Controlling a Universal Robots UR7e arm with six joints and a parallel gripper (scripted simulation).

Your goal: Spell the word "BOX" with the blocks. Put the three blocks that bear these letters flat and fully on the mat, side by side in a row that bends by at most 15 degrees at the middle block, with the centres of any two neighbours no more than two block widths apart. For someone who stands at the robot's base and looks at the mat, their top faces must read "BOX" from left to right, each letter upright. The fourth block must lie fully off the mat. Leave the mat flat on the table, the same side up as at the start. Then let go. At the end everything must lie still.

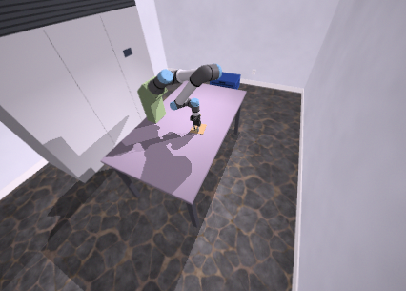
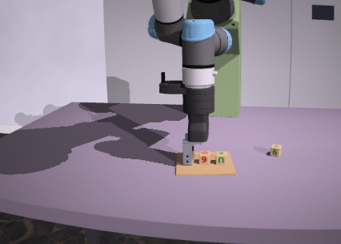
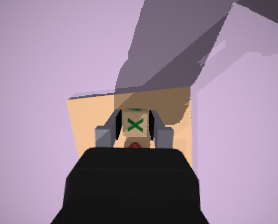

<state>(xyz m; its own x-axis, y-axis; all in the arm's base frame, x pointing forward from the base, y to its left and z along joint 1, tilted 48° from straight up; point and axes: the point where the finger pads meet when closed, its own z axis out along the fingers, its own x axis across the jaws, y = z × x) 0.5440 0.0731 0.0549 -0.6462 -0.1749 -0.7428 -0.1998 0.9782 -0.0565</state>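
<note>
My hand is 10 mm past the mat, 40 mm to the right of it and 20 mm above it.
</note>
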